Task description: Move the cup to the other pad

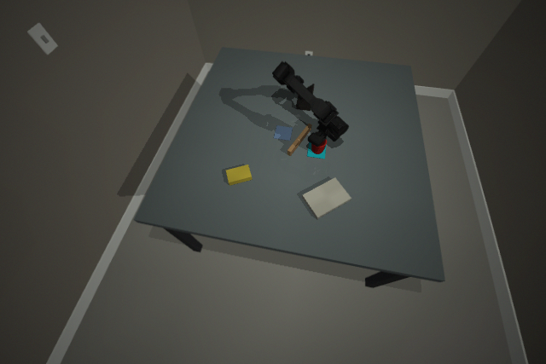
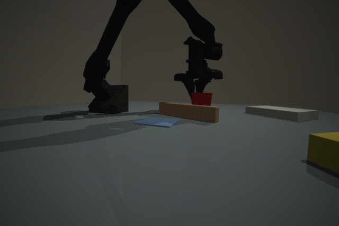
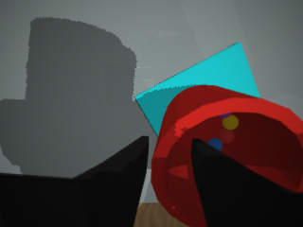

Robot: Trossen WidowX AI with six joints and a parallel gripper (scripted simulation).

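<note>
Right now my gripper tip is 20 mm short of the red cup, 20 mm to the left of it and 10 mm above it. From my gripper tip the other things lie so: wooden bar: 20 mm behind, 110 mm to the right, 40 mm below; cyan pad: 30 mm ahead, 20 mm to the right, 60 mm below; yellow block: 230 mm ahead, 370 mm to the right, 30 mm below.
</note>
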